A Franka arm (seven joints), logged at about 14 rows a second.
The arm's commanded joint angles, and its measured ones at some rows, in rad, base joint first. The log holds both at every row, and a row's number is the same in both.
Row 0, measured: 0.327, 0.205, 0.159, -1.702, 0.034, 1.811, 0.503
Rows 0 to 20, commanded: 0.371, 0.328, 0.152, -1.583, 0.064, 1.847, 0.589; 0.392, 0.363, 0.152, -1.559, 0.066, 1.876, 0.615; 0.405, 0.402, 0.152, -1.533, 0.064, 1.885, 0.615; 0.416, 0.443, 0.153, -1.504, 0.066, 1.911, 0.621; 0.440, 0.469, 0.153, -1.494, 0.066, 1.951, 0.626; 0.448, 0.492, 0.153, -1.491, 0.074, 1.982, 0.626; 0.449, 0.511, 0.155, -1.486, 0.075, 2.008, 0.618; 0.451, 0.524, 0.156, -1.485, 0.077, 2.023, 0.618; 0.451, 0.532, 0.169, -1.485, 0.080, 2.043, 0.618; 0.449, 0.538, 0.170, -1.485, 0.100, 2.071, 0.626; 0.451, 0.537, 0.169, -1.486, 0.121, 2.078, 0.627; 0.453, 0.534, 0.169, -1.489, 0.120, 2.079, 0.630; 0.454, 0.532, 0.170, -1.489, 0.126, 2.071, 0.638; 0.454, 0.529, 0.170, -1.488, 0.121, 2.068, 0.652; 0.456, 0.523, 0.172, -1.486, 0.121, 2.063, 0.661; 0.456, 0.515, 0.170, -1.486, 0.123, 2.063, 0.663; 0.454, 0.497, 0.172, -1.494, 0.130, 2.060, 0.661; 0.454, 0.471, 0.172, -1.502, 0.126, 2.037, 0.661; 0.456, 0.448, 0.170, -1.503, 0.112, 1.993, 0.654; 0.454, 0.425, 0.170, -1.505, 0.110, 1.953, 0.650; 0.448, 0.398, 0.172, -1.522, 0.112, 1.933, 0.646
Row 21, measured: 0.456, 0.461, 0.168, -1.490, 0.105, 1.980, 0.639
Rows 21 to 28, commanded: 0.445, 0.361, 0.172, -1.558, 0.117, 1.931, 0.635; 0.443, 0.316, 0.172, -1.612, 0.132, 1.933, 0.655; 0.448, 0.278, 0.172, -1.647, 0.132, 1.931, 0.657; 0.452, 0.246, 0.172, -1.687, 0.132, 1.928, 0.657; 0.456, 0.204, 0.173, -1.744, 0.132, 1.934, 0.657; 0.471, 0.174, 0.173, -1.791, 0.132, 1.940, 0.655; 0.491, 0.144, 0.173, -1.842, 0.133, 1.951, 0.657; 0.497, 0.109, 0.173, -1.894, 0.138, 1.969, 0.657
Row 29, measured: 0.482, 0.206, 0.172, -1.752, 0.112, 1.922, 0.639
